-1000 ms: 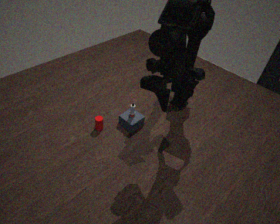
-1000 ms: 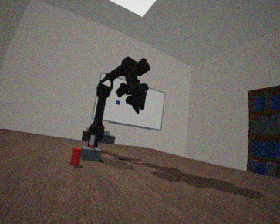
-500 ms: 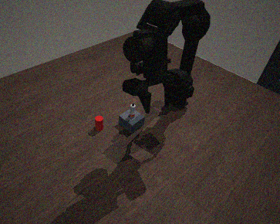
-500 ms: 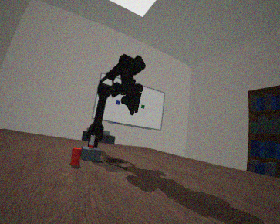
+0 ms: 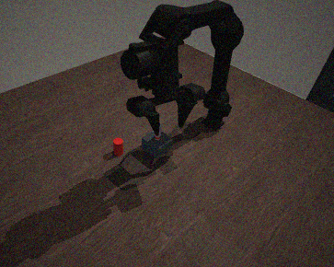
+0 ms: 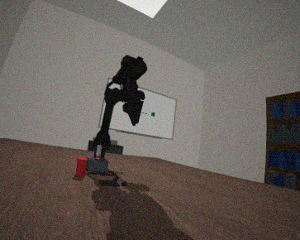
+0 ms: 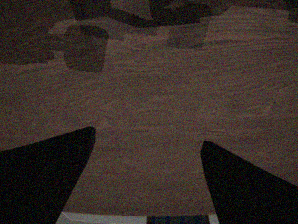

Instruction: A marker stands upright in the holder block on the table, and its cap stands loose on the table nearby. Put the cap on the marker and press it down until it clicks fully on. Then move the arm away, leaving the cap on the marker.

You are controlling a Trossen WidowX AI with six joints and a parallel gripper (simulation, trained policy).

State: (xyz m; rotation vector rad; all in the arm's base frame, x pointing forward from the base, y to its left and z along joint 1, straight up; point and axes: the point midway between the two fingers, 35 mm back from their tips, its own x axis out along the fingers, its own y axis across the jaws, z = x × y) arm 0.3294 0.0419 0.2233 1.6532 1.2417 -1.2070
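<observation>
Right now my gripper tip is 170 mm to the left of the red cap, 160 mm above it and 30 mm short of it. Round my gripper tip: grey holder block 170 mm below, 100 mm to the right, 80 mm behind.
</observation>
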